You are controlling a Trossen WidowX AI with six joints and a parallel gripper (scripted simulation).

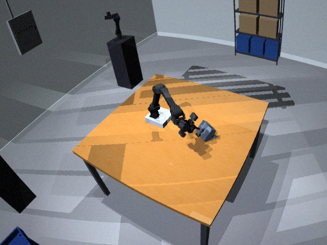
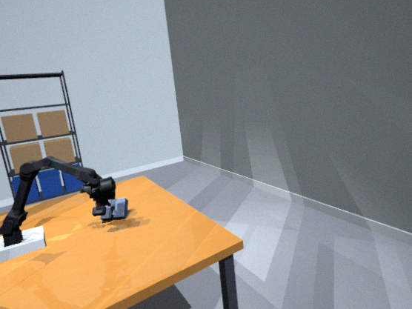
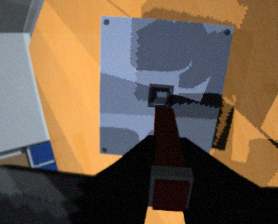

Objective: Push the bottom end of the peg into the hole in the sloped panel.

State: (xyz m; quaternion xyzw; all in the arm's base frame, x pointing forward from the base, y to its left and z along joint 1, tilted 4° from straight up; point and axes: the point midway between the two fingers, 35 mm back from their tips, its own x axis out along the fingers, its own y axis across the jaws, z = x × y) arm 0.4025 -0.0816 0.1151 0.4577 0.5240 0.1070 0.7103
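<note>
My gripper tip is now 5 cm short of the sloped panel, 7 cm to the right of it and 8 cm above it. Round my gripper tip: red peg (1 cm behind, 1 cm to the right, 1 cm above).
</note>
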